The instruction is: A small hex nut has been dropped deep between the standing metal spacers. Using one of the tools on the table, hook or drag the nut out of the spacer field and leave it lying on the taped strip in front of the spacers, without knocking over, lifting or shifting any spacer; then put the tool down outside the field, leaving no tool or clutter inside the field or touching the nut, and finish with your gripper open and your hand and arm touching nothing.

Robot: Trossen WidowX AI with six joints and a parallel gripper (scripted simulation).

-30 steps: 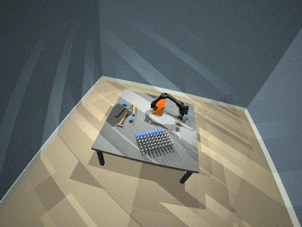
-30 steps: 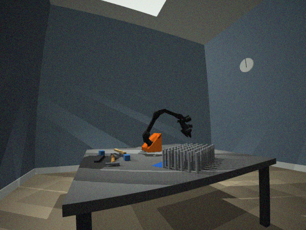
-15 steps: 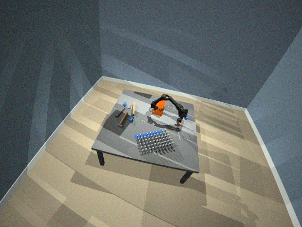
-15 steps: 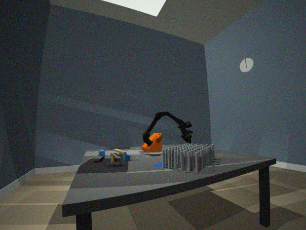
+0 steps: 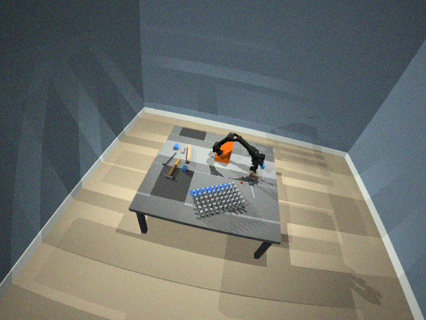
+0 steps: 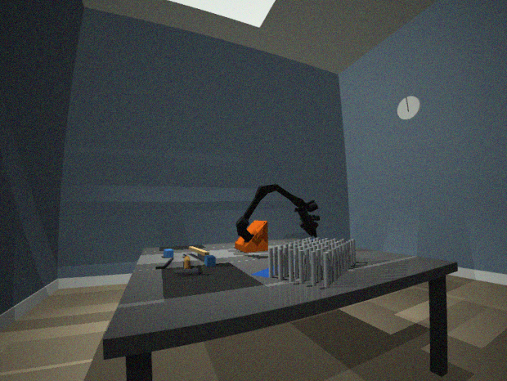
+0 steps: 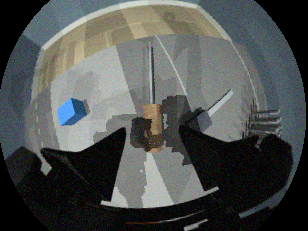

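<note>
Right now the hook tool is 9 cm to the left of my gripper tip, 7 cm below it and 4 cm ahead of it. The rest, counted from my gripper tip: blue taped strip 43 cm to the right, 29 cm ahead, 8 cm below; then red thing 14 cm to the right, 13 cm ahead, 7 cm below.
</note>
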